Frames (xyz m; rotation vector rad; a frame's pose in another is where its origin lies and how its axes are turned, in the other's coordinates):
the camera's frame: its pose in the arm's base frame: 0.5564 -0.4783 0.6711 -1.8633 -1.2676 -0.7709
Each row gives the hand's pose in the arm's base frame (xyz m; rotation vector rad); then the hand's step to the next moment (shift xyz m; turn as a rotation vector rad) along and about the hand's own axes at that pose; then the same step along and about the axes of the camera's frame.
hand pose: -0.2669 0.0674 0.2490 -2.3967 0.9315 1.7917
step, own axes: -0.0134 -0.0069 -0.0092 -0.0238 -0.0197 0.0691
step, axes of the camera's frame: 0.0173 0.0033 0.0009 -0.0009 -0.0617 0.0439
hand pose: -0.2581 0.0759 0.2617 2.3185 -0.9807 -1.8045
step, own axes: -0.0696 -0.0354 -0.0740 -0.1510 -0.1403 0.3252
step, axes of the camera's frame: 0.0986 0.0429 -0.0006 0.0414 -0.2918 0.2478
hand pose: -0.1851 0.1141 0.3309 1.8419 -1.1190 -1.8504
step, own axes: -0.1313 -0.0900 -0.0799 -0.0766 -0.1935 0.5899
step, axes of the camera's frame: 0.1343 0.0739 0.0907 -0.1055 -0.5062 0.3520
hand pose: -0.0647 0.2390 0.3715 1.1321 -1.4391 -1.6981
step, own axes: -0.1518 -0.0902 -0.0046 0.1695 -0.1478 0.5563
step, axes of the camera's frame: 0.0533 0.0488 0.1611 -0.2564 -0.5213 0.1501
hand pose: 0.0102 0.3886 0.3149 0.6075 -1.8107 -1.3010
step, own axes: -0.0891 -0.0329 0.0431 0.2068 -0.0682 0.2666
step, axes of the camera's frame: -0.0100 0.0084 0.1035 -0.1575 -0.3039 -0.0360
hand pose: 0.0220 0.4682 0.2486 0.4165 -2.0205 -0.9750
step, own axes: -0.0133 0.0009 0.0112 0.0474 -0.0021 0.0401
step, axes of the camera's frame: -0.0018 -0.0017 0.0172 -0.0168 -0.0571 -0.0179
